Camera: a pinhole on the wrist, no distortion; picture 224 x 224 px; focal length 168.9 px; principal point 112.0 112.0 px. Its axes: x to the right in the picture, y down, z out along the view. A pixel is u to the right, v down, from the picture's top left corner.
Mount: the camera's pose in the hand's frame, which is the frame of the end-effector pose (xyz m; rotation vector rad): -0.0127 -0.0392 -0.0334 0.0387 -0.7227 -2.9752
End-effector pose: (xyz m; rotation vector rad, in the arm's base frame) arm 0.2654 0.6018 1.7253 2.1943 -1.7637 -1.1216
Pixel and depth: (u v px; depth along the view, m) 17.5 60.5 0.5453
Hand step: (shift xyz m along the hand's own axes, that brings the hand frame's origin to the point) 0.2559 0.3826 0.3765
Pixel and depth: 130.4 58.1 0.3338
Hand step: -0.0710 0.2046 0.2141
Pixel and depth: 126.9 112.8 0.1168
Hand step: -0.0280 0.0128 0.0706
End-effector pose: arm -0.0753 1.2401 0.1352 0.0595 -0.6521 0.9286
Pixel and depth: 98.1 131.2 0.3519
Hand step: 0.0038 0.0886 0.2978
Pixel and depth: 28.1 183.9 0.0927
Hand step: 0.0320 -0.0280 0.0673
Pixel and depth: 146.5 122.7 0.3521
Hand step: -0.0980 0.0959 0.2892
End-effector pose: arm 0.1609 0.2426 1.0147 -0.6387 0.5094 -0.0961
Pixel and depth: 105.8 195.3 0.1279
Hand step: -0.0091 -0.0362 0.1092
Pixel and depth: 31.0 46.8 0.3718
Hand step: 0.1386 0.2726 0.2321
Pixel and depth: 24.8 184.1 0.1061
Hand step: 0.0405 -0.0263 0.0820
